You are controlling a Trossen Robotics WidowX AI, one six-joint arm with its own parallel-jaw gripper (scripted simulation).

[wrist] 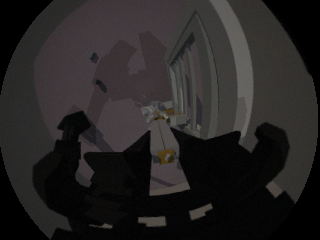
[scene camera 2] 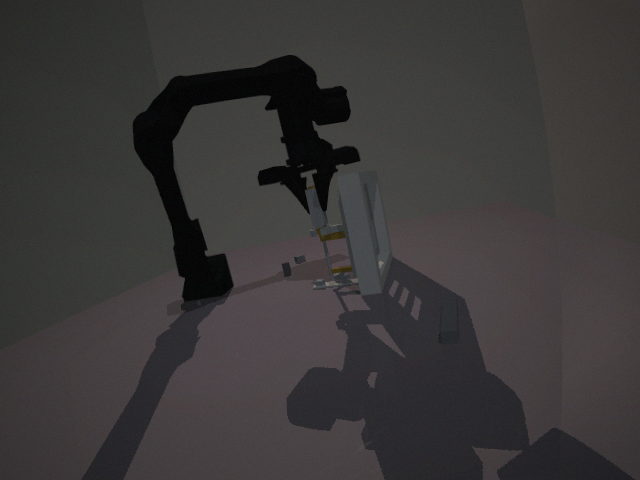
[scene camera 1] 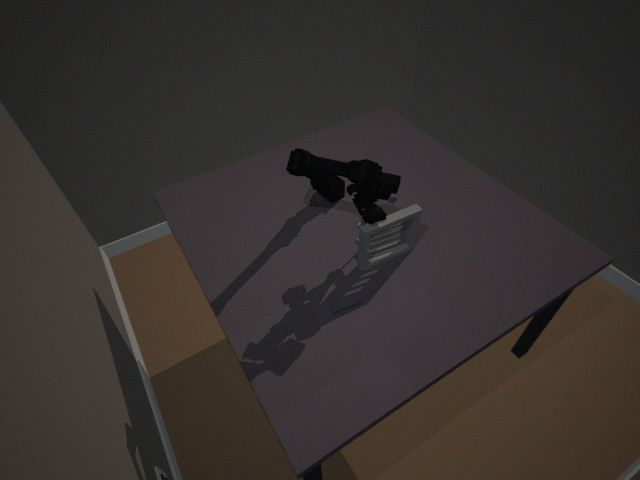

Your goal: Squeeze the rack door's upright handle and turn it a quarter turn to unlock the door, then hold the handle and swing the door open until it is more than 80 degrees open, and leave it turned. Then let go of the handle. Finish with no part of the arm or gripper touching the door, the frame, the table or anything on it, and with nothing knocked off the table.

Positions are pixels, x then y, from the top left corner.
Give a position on a grey rack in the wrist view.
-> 233,63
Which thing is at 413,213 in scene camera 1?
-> A grey rack.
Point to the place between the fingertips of my gripper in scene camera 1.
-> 364,219
